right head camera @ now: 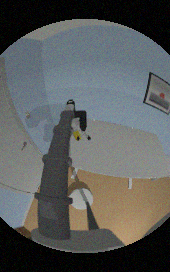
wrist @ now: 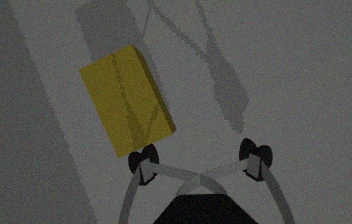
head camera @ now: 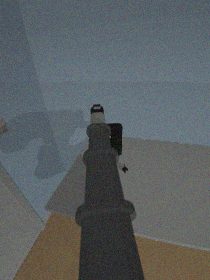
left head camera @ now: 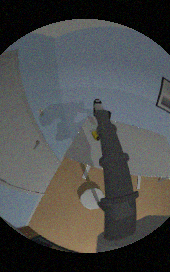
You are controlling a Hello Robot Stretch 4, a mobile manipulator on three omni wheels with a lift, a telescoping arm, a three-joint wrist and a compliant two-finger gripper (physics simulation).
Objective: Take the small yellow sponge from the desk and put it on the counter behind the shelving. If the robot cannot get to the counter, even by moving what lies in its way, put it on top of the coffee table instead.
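Where they show: gripper, fingertip midpoint: (right head camera: 83, 139) (wrist: 198, 154); robot's base, origin of the base link: (right head camera: 81, 197) (left head camera: 91, 197).
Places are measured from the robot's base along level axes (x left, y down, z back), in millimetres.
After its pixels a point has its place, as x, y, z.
The small yellow sponge (left head camera: 95, 135) @(-14, -967, -652) (right head camera: 76, 135) @(-19, -967, -657) (wrist: 125, 100) @(-20, -967, -686) lies flat on the light grey desk (head camera: 170, 175) @(-427, -922, -565) (left head camera: 142, 150) @(-560, -922, -443) (right head camera: 120, 157) @(-440, -923, -373) (wrist: 300, 75) @(-212, -922, -701), near its left edge. The arm hides it in the head camera view. My gripper (right head camera: 83, 138) @(-89, -936, -620) (wrist: 198, 154) @(-89, -936, -620) is open and empty over the desk. In the wrist view the left fingertip overlaps the sponge's near end, and the sponge extends ahead and to the left, outside the space between the fingers. The gripper's height above the desk is hard to tell. The counter, shelving and coffee table do not show.
A grey door (left head camera: 20, 120) @(765, -1271, -590) stands left of the desk. Blue walls meet behind the desk. A framed picture (left head camera: 164, 95) @(-976, -1549, -798) (right head camera: 159, 94) @(-1094, -1557, -757) hangs at the right. A round white object (left head camera: 91, 198) @(11, -187, 2) (right head camera: 82, 198) @(-32, -187, 2) is on the brown floor (right head camera: 110, 205) @(-541, 28, 251) before the desk.
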